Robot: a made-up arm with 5 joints. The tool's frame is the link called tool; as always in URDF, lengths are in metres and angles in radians. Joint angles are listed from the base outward. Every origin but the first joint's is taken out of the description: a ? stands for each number. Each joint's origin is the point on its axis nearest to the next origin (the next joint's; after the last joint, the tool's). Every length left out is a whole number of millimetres.
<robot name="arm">
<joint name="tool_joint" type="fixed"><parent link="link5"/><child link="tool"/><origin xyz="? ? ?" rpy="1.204 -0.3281 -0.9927"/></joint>
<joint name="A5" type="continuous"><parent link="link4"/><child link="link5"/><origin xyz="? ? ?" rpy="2.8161 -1.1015 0.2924"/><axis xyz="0 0 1"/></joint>
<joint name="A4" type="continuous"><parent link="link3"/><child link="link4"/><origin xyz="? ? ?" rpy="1.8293 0.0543 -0.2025"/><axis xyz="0 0 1"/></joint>
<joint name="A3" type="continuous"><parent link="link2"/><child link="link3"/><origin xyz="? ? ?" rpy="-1.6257 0.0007 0.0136"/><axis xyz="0 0 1"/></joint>
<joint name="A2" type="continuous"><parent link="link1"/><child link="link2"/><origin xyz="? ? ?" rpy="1.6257 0.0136 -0.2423"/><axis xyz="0 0 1"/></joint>
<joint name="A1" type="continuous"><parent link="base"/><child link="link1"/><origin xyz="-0.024 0.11 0.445" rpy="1.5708 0 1.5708"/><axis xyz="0 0 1"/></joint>
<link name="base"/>
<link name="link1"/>
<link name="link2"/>
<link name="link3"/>
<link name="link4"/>
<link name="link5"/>
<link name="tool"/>
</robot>
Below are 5 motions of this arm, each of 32 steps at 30 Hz.
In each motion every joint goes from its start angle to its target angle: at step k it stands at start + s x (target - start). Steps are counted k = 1, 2, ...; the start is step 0. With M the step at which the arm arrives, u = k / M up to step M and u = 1 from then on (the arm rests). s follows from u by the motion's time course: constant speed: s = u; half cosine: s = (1 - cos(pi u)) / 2; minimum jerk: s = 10 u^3 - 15 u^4 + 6 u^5.
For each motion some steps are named. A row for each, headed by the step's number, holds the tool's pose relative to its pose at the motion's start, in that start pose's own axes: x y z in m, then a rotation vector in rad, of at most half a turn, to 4 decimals.
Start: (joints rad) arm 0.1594 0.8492 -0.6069 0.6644 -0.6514
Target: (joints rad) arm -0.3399 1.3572 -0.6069 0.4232 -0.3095
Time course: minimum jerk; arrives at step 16
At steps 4, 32:
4: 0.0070 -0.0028 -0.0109 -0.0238 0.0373 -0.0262
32: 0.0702 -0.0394 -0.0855 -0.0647 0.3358 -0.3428

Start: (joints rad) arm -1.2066 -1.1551 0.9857 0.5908 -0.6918
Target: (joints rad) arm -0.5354 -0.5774 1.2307 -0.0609 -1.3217
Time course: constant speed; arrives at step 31
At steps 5, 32:
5: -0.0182 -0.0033 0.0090 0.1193 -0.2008 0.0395
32: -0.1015 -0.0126 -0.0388 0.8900 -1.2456 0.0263

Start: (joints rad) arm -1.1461 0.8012 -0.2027 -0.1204 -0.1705
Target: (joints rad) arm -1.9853 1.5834 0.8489 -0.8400 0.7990
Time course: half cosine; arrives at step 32
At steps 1, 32:
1: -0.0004 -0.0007 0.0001 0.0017 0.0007 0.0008
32: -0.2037 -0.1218 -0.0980 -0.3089 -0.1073 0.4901

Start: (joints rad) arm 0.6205 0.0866 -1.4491 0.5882 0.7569
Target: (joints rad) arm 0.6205 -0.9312 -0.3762 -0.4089 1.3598
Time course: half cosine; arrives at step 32
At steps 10, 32:
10: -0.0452 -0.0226 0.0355 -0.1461 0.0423 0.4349
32: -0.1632 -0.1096 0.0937 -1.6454 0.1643 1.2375

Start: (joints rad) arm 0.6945 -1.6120 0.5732 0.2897 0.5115
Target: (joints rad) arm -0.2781 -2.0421 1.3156 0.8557 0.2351
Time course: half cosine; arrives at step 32
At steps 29, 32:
29: 0.0250 -0.2333 -0.2592 1.2693 0.4100 -0.2751
32: 0.0242 -0.2360 -0.2691 1.2976 0.4247 -0.2877

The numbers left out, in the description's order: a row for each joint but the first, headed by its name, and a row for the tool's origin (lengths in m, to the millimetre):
tool: -0.048 0.038 0
A5: 0.038 0.004 0
A4: 0.085 0.119 0
A3: -0.23 0.088 0
A2: 0.104 -0.306 0

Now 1 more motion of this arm.
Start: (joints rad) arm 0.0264 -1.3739 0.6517 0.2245 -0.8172
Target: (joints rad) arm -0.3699 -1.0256 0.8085 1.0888 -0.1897
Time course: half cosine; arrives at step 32
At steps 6, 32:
6: -0.0061 -0.0033 0.0012 -0.0196 0.0653 -0.0886
32: -0.0744 -0.0544 0.0325 -0.0340 0.6122 -1.1413

